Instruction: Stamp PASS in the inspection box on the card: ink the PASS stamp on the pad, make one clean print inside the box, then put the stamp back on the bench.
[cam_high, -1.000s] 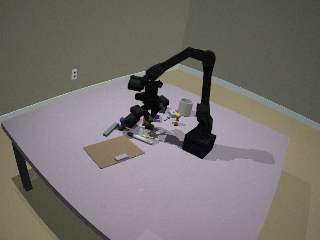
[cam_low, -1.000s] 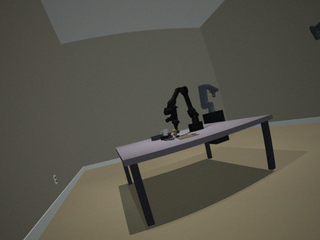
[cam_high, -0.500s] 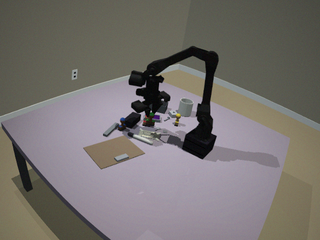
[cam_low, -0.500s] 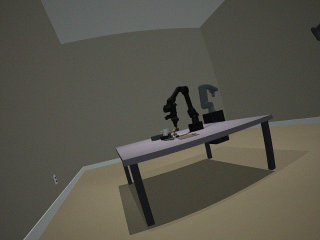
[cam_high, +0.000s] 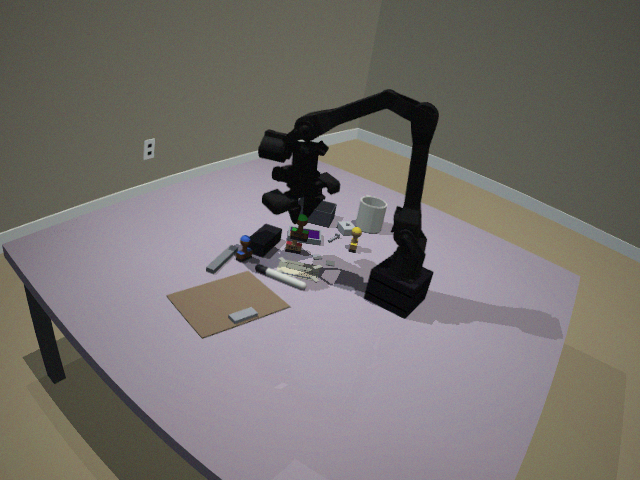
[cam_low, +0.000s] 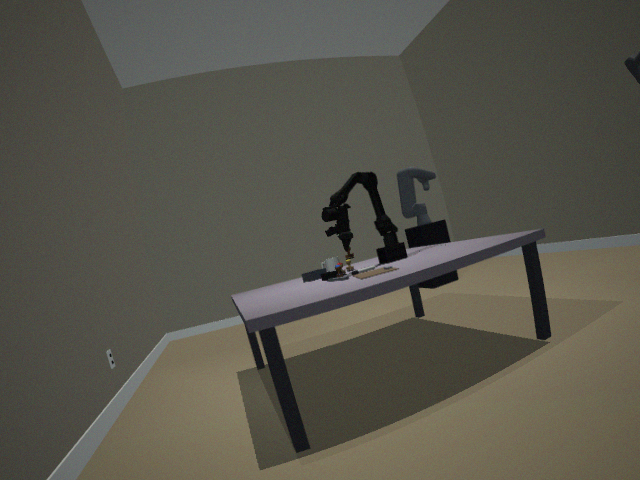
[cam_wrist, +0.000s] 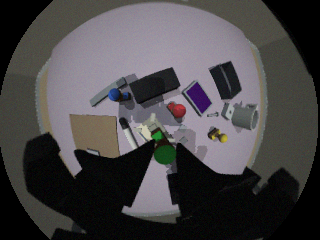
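My gripper tip is now 25 cm to the left of the dark tray, 12 cm short of it and 10 cm above it. From my gripper tip the other things lie so: red-knobbed stamp: 10 cm below, 4 cm to the right, 3 cm ahead; then green stamp: 2 cm below, 1 cm behind; then cream card: 12 cm below, 3 cm behind, 2 cm to the left.
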